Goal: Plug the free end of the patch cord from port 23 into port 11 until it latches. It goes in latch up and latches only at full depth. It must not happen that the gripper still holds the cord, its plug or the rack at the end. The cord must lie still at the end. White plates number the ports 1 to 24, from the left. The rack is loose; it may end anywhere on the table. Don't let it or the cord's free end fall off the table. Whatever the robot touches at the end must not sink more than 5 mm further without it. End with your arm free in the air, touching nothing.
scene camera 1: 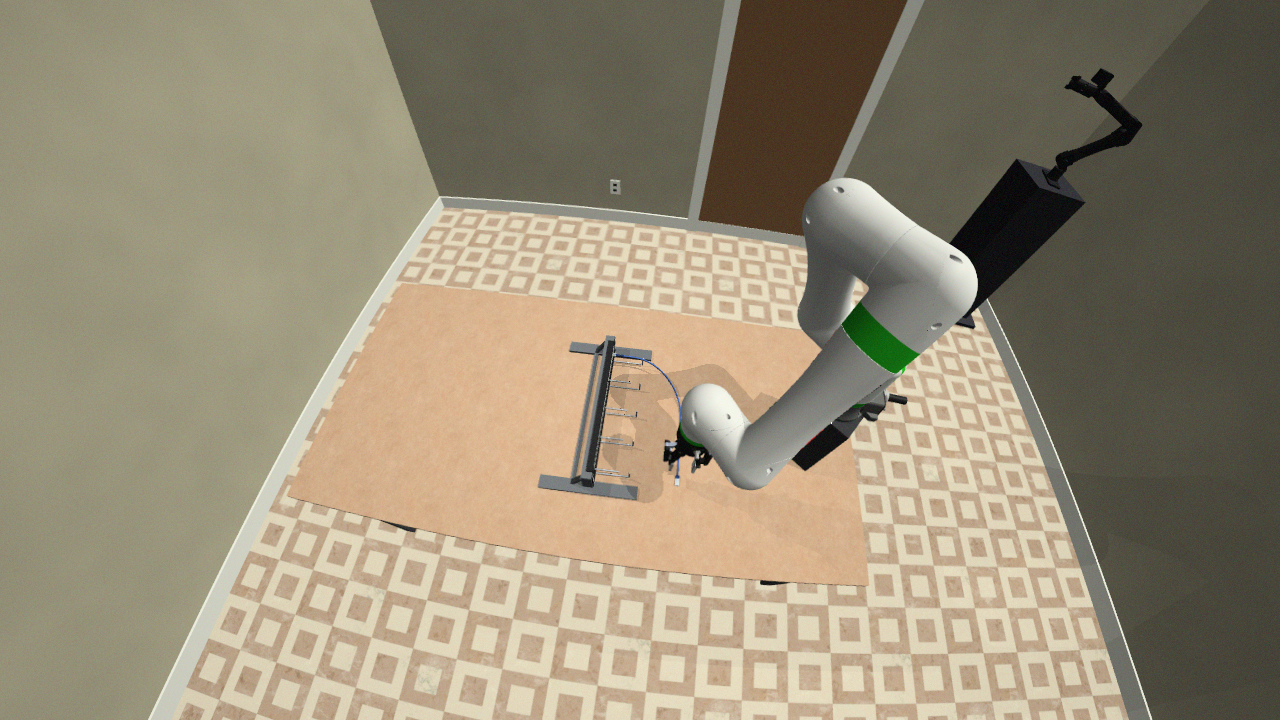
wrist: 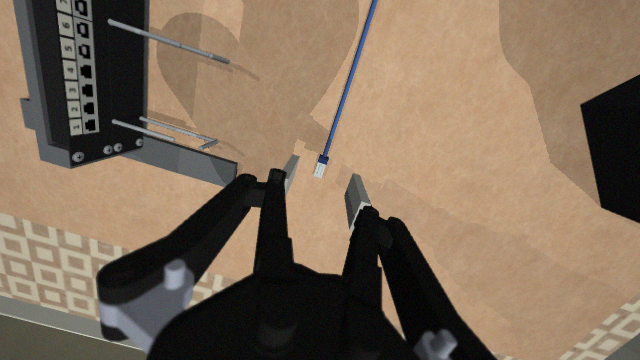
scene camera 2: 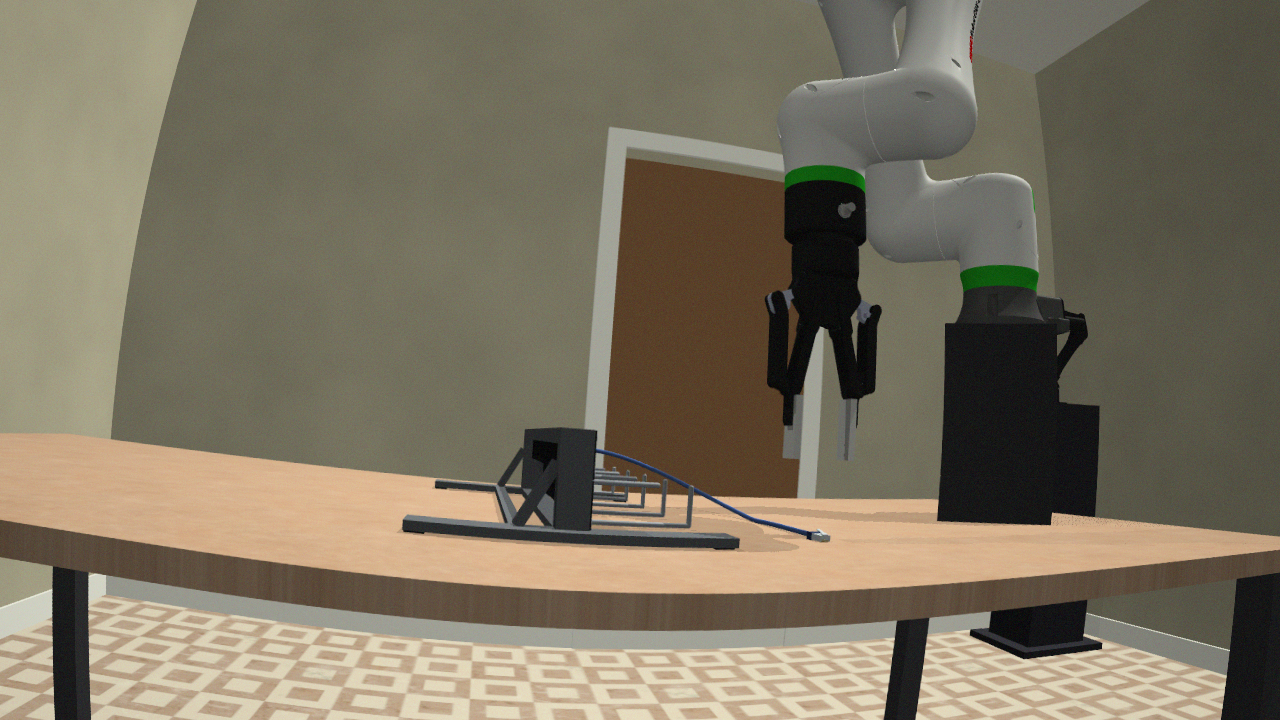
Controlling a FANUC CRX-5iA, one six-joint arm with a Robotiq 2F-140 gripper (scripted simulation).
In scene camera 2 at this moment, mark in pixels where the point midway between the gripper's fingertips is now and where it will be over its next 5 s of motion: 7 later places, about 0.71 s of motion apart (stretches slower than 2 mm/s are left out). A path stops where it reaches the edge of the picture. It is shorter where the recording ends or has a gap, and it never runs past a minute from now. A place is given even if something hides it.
My gripper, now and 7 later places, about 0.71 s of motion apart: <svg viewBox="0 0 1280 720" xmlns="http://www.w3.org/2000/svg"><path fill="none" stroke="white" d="M818 459L829 462L771 406L716 357L632 406L618 416L713 358L708 357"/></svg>
